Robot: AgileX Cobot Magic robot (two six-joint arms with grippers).
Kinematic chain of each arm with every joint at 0, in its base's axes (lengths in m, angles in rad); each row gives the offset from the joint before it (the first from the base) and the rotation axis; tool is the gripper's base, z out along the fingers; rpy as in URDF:
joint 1: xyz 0 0 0.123 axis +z
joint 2: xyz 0 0 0 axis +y
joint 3: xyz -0.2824 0 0.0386 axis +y
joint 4: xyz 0.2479 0 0.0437 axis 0.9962 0 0.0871
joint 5: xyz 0 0 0 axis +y
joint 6: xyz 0.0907 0 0.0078 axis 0.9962 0 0.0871
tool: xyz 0 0 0 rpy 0 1.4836 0
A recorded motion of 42 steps. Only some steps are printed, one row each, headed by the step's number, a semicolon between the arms.
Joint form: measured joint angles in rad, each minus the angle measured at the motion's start. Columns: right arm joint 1, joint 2, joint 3, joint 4, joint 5, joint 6; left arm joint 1, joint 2, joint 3, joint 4, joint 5, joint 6.
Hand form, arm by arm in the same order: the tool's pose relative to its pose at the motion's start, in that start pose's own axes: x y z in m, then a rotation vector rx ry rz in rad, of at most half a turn. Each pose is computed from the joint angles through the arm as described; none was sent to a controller.
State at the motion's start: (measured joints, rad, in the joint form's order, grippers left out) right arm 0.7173 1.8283 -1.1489 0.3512 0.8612 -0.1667; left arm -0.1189 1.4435 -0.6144 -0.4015 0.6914 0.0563
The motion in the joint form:
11: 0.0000 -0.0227 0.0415 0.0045 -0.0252 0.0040; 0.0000 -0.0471 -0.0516 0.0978 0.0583 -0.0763
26: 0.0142 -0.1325 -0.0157 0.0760 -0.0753 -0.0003; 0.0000 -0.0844 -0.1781 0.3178 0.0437 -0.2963
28: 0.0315 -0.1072 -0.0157 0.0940 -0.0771 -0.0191; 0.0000 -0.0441 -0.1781 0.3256 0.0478 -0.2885
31: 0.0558 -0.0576 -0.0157 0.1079 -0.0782 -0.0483; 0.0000 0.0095 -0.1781 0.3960 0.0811 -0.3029
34: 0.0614 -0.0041 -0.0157 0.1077 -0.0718 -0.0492; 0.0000 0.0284 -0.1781 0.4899 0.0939 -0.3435
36: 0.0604 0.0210 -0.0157 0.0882 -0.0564 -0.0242; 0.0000 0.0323 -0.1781 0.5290 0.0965 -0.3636
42: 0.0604 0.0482 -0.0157 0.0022 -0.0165 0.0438; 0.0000 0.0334 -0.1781 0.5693 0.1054 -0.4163
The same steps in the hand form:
11: 0.0078 -0.0009 0.0004 0.0022 -0.0073 0.0119; -0.0060 -0.0023 -0.0193 -0.0394 -0.0337 0.0196
26: -0.0056 0.0215 -0.0480 -0.0607 -0.2209 -0.0032; -0.0348 -0.0052 -0.0552 -0.1381 -0.2255 -0.0144
28: -0.0064 0.0261 -0.0380 -0.0735 -0.1957 -0.0193; -0.0373 -0.0026 -0.0452 -0.1566 -0.1834 -0.0079
31: -0.0072 0.0307 -0.0189 -0.0808 -0.1448 -0.0479; -0.0384 0.0051 -0.0325 -0.2281 -0.1080 0.0152
34: -0.0076 0.0280 0.0002 -0.0767 -0.0859 -0.0394; -0.0398 0.0120 -0.0294 -0.3010 -0.0923 0.0366
36: -0.0064 0.0244 0.0090 -0.0630 -0.0441 -0.0203; -0.0405 0.0145 -0.0292 -0.3294 -0.0935 0.0433
42: -0.0020 0.0168 0.0185 -0.0034 0.0309 -0.0041; -0.0407 0.0171 -0.0299 -0.3584 -0.0981 0.0178

